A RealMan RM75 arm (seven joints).
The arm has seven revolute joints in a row. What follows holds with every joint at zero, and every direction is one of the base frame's. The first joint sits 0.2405 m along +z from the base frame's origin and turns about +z. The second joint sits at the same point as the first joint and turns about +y. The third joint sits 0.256 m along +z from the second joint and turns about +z. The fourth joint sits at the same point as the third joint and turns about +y. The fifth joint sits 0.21 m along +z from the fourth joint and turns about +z. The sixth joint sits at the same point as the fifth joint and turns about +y. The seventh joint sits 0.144 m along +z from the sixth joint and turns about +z. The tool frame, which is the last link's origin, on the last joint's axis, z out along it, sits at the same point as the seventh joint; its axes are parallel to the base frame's.
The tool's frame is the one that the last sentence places.
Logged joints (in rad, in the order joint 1, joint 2, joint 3, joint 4, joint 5, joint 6, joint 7), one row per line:
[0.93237 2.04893 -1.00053 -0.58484 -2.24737 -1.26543 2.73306]
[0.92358 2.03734 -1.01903 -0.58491 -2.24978 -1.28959 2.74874]
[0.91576 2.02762 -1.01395 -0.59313 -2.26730 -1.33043 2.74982]
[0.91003 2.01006 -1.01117 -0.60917 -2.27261 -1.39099 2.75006]
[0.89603 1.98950 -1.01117 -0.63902 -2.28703 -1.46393 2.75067]
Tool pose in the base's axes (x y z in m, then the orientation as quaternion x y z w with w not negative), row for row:
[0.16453 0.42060 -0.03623 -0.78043 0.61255 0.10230 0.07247]
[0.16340 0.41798 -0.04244 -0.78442 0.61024 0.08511 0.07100]
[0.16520 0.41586 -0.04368 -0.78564 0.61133 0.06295 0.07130]
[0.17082 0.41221 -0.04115 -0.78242 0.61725 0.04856 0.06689]
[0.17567 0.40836 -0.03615 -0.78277 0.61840 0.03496 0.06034]
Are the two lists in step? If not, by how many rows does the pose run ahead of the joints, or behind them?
The pose runs 2 rows behind the joints: the pose in row i belongs to the joints in row i - 2.
